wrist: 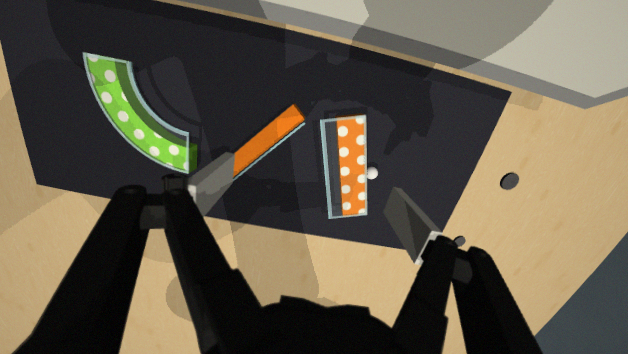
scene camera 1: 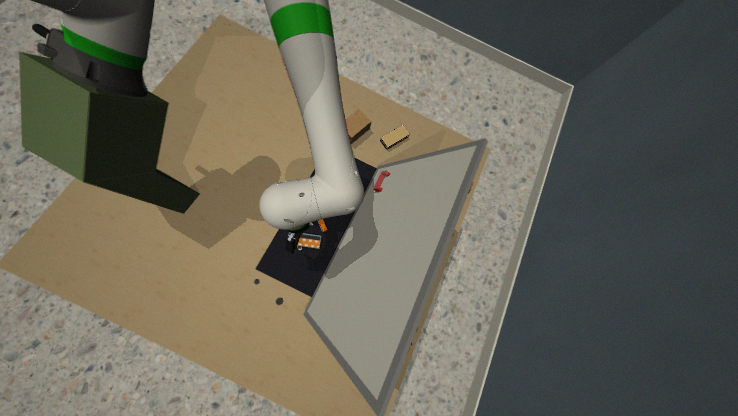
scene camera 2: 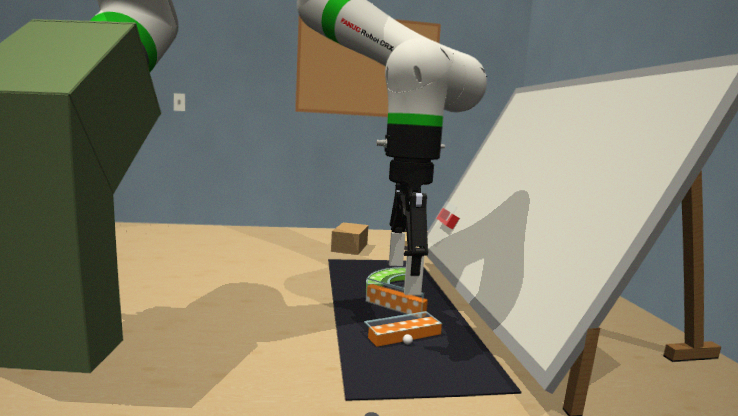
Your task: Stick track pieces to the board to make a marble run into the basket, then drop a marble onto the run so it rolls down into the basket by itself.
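Pixels of known places: gripper, between the fingertips: (wrist: 313,184) (scene camera 2: 403,278); arm's base, origin of its link: (scene camera 1: 104,80) (scene camera 2: 100,69).
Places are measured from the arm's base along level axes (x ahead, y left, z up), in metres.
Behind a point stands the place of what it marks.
Observation:
The tilted board (scene camera 1: 413,248) @[x 0.850, y 0.072, z -0.026 m] (scene camera 2: 594,155) @[x 0.830, y -0.071, z -0.096 m] (wrist: 565,55) @[x 0.710, y -0.171, z -0.343 m] has a small red piece (scene camera 1: 381,181) (scene camera 2: 448,219) @[x 0.670, y 0.240, z -0.279 m] low at its far end. An orange dotted straight track (scene camera 1: 310,241) @[x 0.568, y -0.048, z -0.404 m] (scene camera 2: 404,330) @[x 0.543, y -0.084, z -0.405 m] (wrist: 352,165) @[x 0.554, y -0.061, z -0.404 m] lies on the dark mat (scene camera 1: 279,266) @[x 0.522, y -0.191, z -0.425 m] (scene camera 2: 366,372) @[x 0.480, y -0.182, z -0.425 m] (wrist: 465,115) @[x 0.653, y -0.177, z -0.425 m], with the white marble (scene camera 1: 299,248) (scene camera 2: 407,339) @[x 0.547, y -0.099, z -0.413 m] (wrist: 372,173) @[x 0.551, y -0.091, z -0.409 m] beside it. A second orange track (scene camera 1: 322,225) @[x 0.572, y 0.028, z -0.393 m] (scene camera 2: 387,298) @[x 0.522, y 0.049, z -0.405 m] (wrist: 270,140) @[x 0.554, y 0.037, z -0.394 m] lies slanted. A green curved track (scene camera 2: 380,276) @[x 0.513, y 0.169, z -0.404 m] (wrist: 122,116) @[x 0.527, y 0.202, z -0.404 m] lies beyond it. My gripper (scene camera 2: 406,263) @[x 0.543, y -0.015, z -0.338 m] (wrist: 313,184) @[x 0.543, y -0.015, z -0.338 m] is open and empty, pointing down above the mat. In the wrist view one finger covers the slanted track's end. I cannot make out the basket.
A brown block (scene camera 1: 359,125) @[x 0.458, y 0.472, z -0.368 m] (scene camera 2: 349,238) @[x 0.435, y 0.411, z -0.384 m] and a tan block (scene camera 1: 394,136) @[x 0.607, y 0.536, z -0.398 m] stand past the mat's far end. Wooden legs (scene camera 2: 693,258) @[x 0.994, y -0.126, z -0.245 m] carry the board. The green pedestal (scene camera 1: 54,118) @[x 0.010, y -0.131, z 0.013 m] (scene camera 2: 36,217) @[x 0.044, y -0.227, z -0.209 m] is at the left. Dark discs (scene camera 1: 279,301) @[x 0.599, y -0.292, z -0.424 m] (wrist: 509,181) @[x 0.598, y -0.290, z -0.424 m] lie near the mat.

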